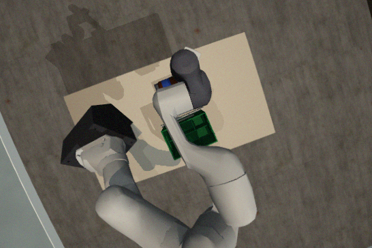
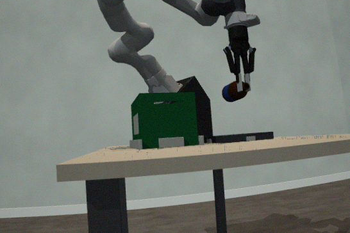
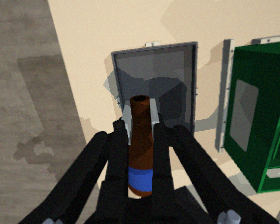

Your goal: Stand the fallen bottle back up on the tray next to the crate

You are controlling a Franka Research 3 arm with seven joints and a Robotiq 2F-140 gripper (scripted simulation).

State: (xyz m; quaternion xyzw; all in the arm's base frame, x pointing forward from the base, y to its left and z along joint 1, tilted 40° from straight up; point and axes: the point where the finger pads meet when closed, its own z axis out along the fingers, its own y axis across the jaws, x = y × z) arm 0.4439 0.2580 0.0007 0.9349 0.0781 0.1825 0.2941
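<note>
My hand is 50 mm past the bottle and 20 mm above it. Also, from my hand: dark grey tray: 200 mm below, 50 mm behind, 40 mm to the right; green crate: 310 mm to the right, 130 mm below, 70 mm behind.
</note>
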